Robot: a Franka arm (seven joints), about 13 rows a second.
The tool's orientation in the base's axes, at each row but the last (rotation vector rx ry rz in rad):
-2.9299, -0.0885, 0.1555
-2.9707, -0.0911, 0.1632
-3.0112, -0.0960, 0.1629
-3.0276, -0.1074, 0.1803
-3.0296, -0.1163, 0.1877
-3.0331, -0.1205, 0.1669
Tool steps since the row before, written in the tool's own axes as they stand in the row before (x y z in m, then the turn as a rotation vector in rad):
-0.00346, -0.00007, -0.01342, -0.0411, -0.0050, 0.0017
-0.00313, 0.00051, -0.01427, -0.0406, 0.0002, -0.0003
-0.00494, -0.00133, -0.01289, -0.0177, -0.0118, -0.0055
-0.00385, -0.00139, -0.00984, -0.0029, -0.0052, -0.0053
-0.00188, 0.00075, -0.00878, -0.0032, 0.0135, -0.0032
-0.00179, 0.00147, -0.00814, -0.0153, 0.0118, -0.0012
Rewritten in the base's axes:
-0.00195, -0.00288, 0.01342, -0.0412, 0.0023, 0.0034
-0.00146, -0.00301, 0.01423, -0.0402, -0.0031, 0.0045
-0.00354, -0.00058, 0.01340, -0.0176, 0.0098, 0.0088
-0.00270, 0.00008, 0.01031, -0.0026, 0.0044, 0.0061
-0.00069, -0.00177, 0.00881, -0.0018, -0.0140, 0.0021
-0.00074, -0.00240, 0.00808, -0.0142, -0.0131, 0.0016

